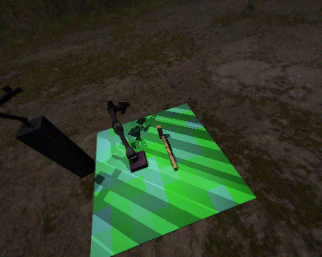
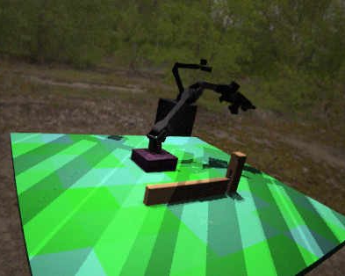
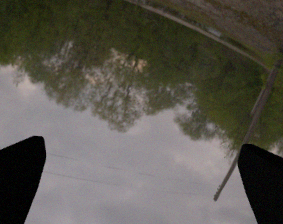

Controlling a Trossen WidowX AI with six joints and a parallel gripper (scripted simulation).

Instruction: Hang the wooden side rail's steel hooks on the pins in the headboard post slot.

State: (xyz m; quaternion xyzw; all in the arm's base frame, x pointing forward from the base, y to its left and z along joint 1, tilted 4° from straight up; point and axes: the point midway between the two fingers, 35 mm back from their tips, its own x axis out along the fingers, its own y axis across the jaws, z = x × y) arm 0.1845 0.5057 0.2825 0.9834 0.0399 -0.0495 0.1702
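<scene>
Right now the wooden headboard post is 17 cm ahead of my gripper tip, 34 cm to the right of it and 28 cm below it.
</scene>
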